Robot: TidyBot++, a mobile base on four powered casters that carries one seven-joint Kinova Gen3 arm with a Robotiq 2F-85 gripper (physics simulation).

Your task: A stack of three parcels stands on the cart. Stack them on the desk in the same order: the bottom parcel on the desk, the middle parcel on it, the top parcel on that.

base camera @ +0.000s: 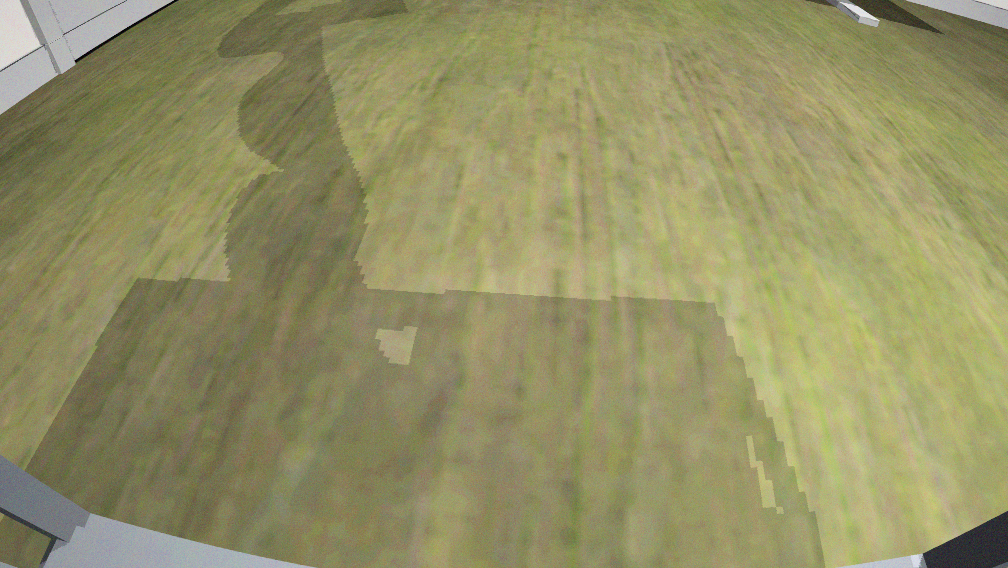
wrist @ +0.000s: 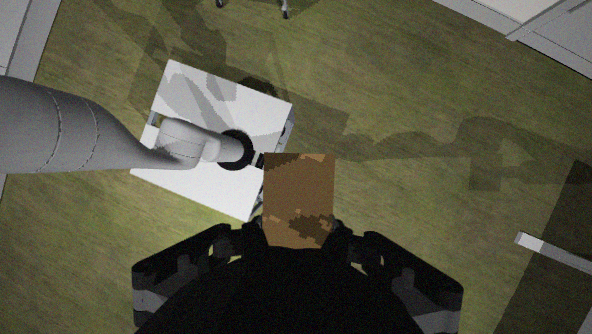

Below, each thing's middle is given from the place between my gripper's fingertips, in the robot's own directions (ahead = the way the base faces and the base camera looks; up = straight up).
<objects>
My hand is 1 cm below the wide parcel (wrist: 298,189).
</objects>
